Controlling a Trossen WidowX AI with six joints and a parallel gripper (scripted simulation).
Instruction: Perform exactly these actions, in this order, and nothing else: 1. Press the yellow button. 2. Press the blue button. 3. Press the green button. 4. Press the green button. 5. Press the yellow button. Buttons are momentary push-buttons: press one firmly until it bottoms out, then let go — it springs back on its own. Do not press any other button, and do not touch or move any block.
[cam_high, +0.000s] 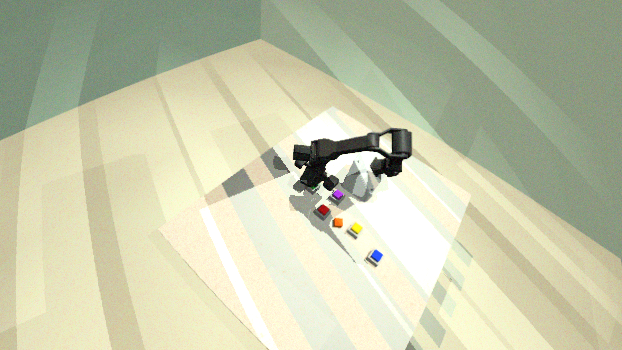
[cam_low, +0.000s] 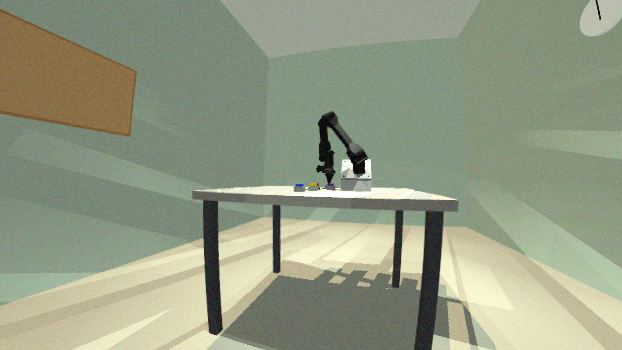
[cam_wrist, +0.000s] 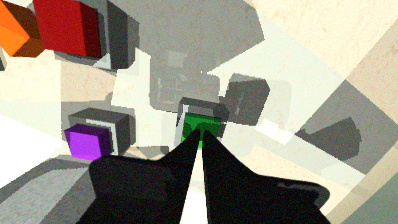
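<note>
My gripper tip is 10 mm above the green button. From my gripper tip the other things lie so: orange block (80 mm ahead, 170 mm to the left, 20 mm below); red button (80 mm ahead, 100 mm to the left); purple button (20 mm behind, 110 mm to the left).
</note>
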